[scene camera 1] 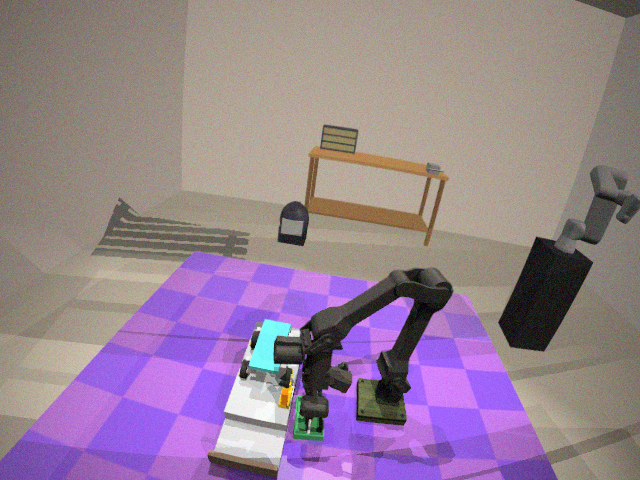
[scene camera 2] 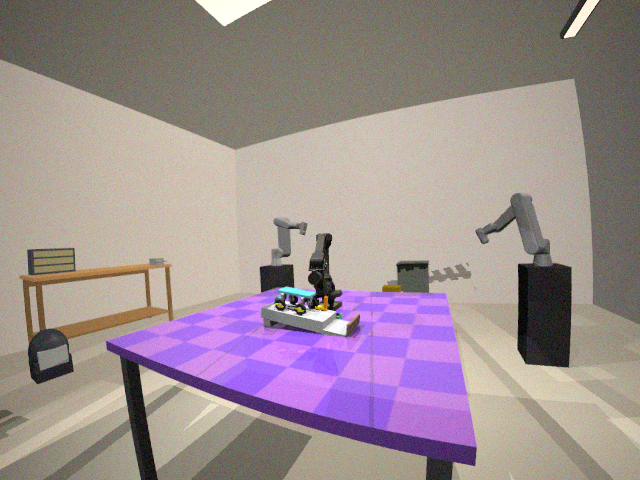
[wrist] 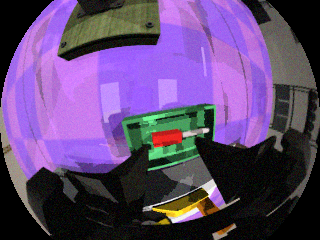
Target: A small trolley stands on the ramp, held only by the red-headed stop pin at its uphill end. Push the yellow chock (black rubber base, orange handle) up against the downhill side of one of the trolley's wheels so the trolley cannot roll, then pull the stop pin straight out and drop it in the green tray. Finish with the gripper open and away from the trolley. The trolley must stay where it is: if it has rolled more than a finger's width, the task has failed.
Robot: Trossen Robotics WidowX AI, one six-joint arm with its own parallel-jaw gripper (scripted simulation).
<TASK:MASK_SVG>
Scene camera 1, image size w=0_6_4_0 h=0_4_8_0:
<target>gripper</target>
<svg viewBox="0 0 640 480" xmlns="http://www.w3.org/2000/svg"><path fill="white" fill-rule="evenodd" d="M303 360L302 372L304 373L302 373L302 384L306 395L301 398L300 415L310 420L314 417L326 418L329 413L328 399L322 395L322 389L328 390L329 385L332 389L339 390L341 393L347 393L353 380L351 371L348 372L349 364L342 362L338 366L332 367L330 363L330 367L326 369L314 369L307 364L306 360Z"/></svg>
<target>trolley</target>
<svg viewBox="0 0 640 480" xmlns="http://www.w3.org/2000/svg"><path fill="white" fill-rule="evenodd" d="M265 319L262 328L257 327L257 330L254 330L250 347L254 348L254 353L252 357L247 356L247 360L243 359L239 377L246 379L248 378L248 373L256 375L257 370L276 374L275 379L283 380L283 387L290 387L294 373L293 369L287 368L287 364L274 364L273 350L274 340L276 340L277 336L294 337L294 334L290 333L292 325Z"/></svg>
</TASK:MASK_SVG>
